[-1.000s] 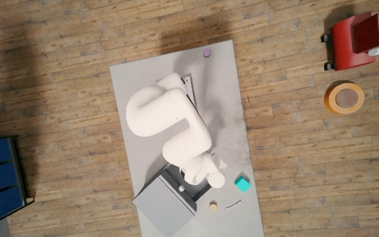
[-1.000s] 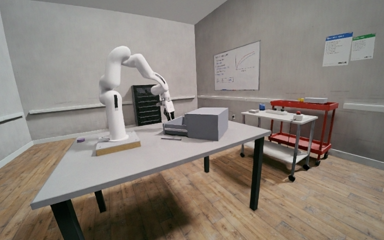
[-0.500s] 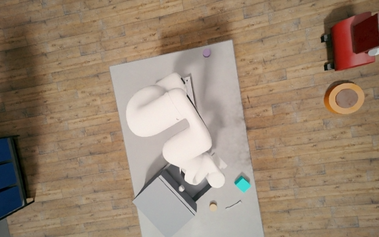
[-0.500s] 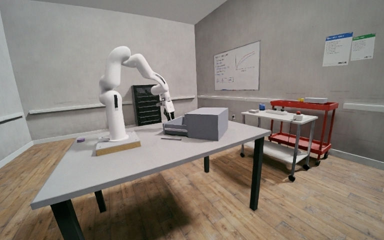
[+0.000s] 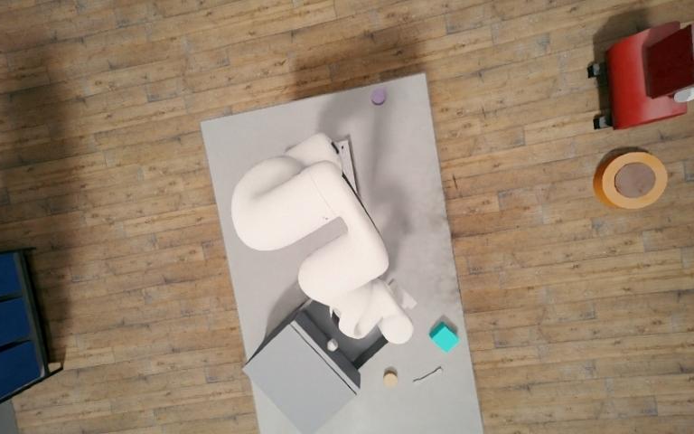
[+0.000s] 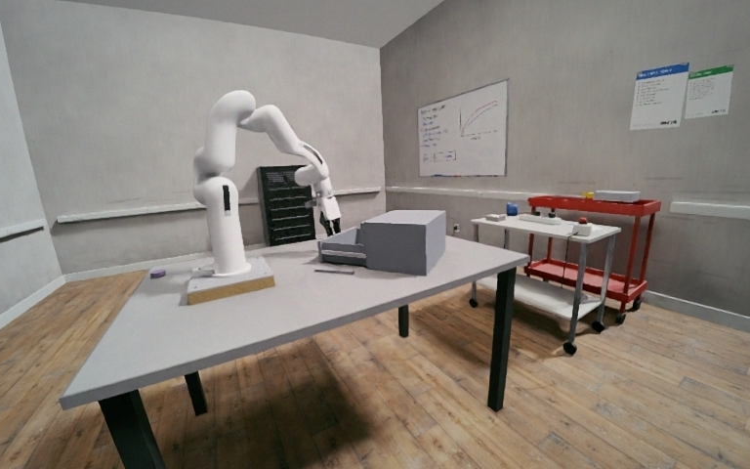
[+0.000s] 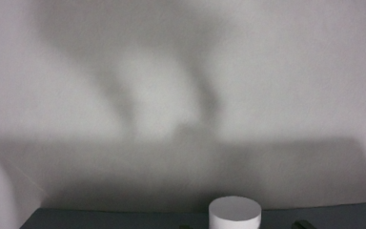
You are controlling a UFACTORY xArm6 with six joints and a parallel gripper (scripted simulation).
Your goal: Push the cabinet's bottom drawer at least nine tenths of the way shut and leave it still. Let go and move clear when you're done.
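Right now the drawer is 11 cm to the right of my hand, 8 cm ahead of it and 7 cm below it. Round my hand: teal cube: 22 cm to the left, 20 cm ahead, 8 cm below; then thin grey strip: 25 cm to the right, 10 cm behind, 9 cm below; then grey cabinet: 20 cm to the right, 14 cm ahead, 2 cm below.
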